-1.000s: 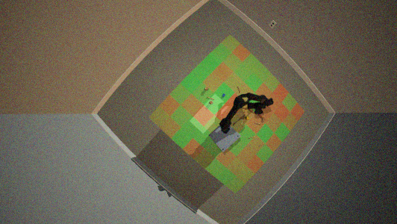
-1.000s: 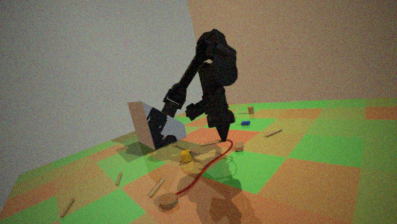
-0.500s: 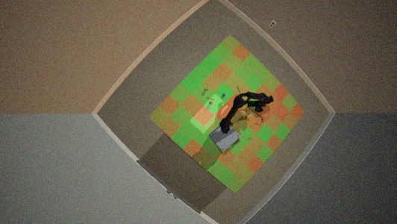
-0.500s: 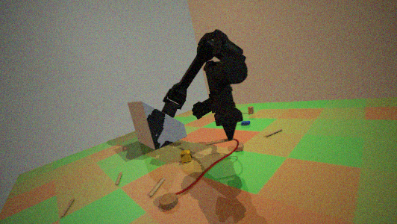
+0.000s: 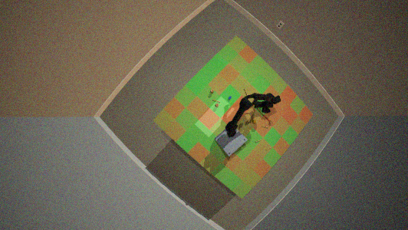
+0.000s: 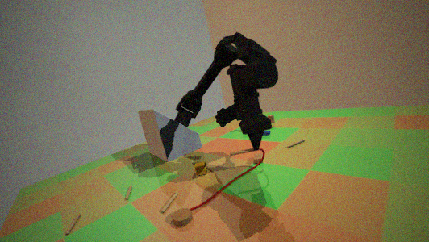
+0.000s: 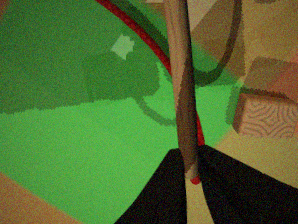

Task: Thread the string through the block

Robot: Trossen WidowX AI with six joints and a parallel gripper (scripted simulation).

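My gripper tip is now 15 cm past the yellow wooden block, 8 cm to the left of it and 4 cm above it. Also, from my gripper tip: thin wooden stick: 1 cm behind, 1 cm to the right; then round wooden button: 3 cm behind, 24 cm to the right, 5 cm below; then blue piece: 14 cm behind, 27 cm to the left, 5 cm below.
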